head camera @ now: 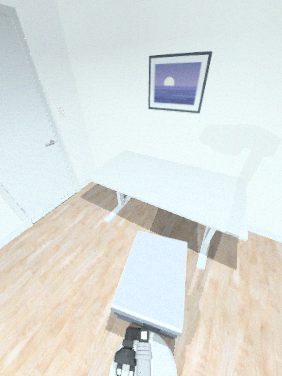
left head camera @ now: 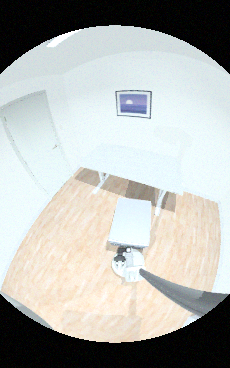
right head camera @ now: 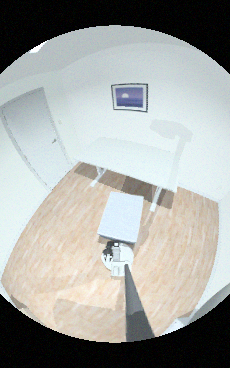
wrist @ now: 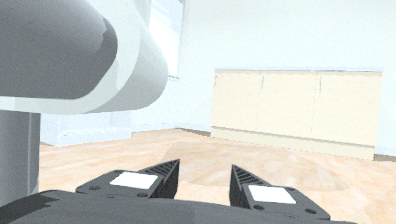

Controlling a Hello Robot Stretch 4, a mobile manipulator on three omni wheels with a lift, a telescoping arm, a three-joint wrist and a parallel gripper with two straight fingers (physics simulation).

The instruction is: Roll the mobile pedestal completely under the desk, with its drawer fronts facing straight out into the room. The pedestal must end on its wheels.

Note:
I see my gripper, a white desk, a framed picture and a white shelf unit.

